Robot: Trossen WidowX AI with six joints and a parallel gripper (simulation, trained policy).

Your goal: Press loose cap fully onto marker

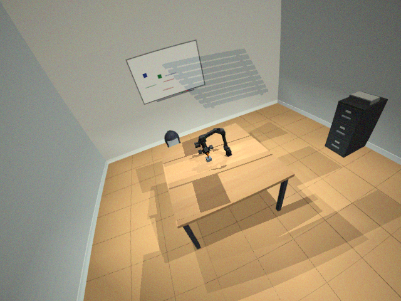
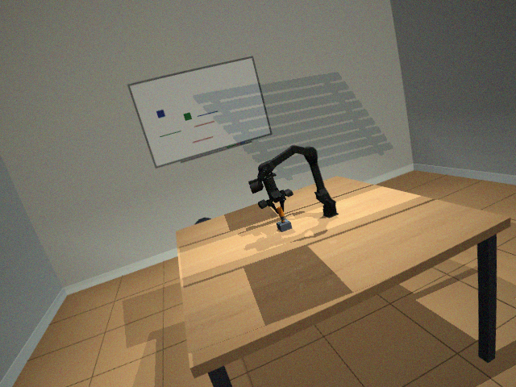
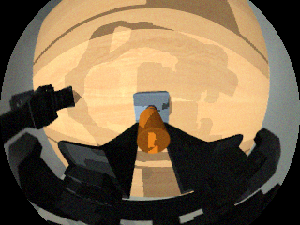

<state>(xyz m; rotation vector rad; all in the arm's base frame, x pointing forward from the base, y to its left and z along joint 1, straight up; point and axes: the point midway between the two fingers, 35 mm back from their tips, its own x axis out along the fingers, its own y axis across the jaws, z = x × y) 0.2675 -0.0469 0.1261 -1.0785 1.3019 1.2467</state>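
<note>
Right now my gripper tip is 7 cm above the holder block. The rest, counted from my gripper tip: orange cap (1 cm above).
</note>
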